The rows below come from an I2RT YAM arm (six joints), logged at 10 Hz.
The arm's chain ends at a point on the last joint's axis. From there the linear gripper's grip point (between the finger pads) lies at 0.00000 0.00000 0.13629 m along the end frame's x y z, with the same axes.
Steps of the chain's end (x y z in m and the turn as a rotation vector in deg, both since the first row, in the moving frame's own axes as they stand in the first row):
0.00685, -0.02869, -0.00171, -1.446, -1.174, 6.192
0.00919, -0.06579, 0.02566, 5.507, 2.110, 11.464
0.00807, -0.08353, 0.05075, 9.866, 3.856, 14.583
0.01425, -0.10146, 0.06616, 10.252, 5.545, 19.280
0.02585, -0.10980, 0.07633, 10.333, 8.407, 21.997
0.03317, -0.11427, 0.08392, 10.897, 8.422, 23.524
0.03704, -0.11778, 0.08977, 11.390, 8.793, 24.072
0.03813, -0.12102, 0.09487, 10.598, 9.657, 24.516
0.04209, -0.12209, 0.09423, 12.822, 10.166, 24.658
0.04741, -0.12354, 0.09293, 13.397, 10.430, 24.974
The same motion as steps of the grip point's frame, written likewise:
0.00388, -0.02541, -0.00178, -1.446, -1.174, 6.192
0.01547, -0.07828, 0.02494, 5.507, 2.110, 11.464
0.02005, -0.10546, 0.04844, 9.866, 3.856, 14.583
0.03115, -0.12303, 0.06338, 10.252, 5.545, 19.280
0.04982, -0.12979, 0.07271, 10.333, 8.407, 21.997
0.05768, -0.13519, 0.08006, 10.897, 8.422, 23.524
0.06271, -0.13950, 0.08556, 11.390, 8.793, 24.072
0.06546, -0.14040, 0.09069, 10.598, 9.657, 24.516
0.07163, -0.14616, 0.08879, 12.822, 10.166, 24.658
0.07787, -0.14867, 0.08708, 13.397, 10.430, 24.974

